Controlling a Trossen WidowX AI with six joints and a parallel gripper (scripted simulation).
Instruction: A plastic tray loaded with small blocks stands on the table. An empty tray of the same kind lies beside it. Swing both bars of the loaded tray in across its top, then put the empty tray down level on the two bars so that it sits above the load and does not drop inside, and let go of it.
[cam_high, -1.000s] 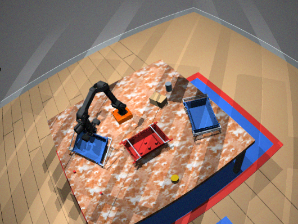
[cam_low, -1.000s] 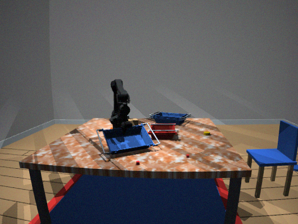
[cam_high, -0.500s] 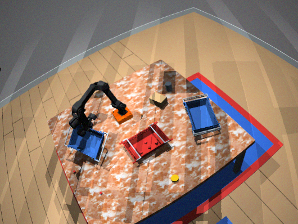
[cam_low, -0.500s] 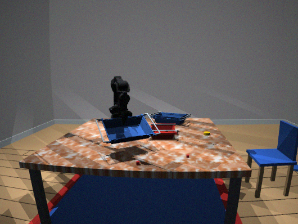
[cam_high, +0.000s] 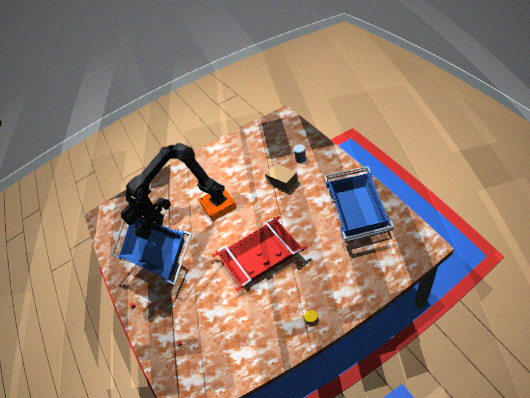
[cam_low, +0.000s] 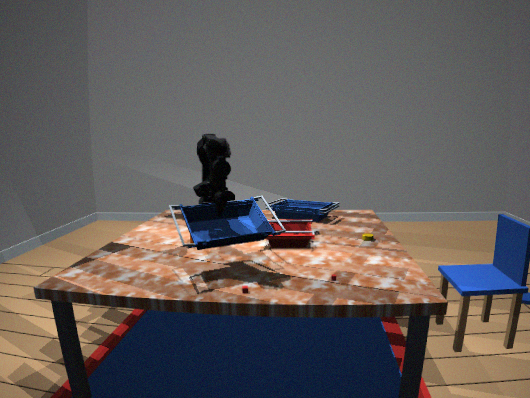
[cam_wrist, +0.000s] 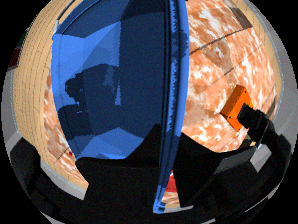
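Right now my gripper tip is 3 cm short of the blue tray, 8 cm to the left of it and 1 cm above it. Round my gripper tip: tan box: 3 cm ahead, 60 cm to the left, 14 cm below; grey cylinder: 2 cm behind, 76 cm to the left, 14 cm below; yellow disc: 63 cm ahead, 21 cm to the left, 17 cm below.
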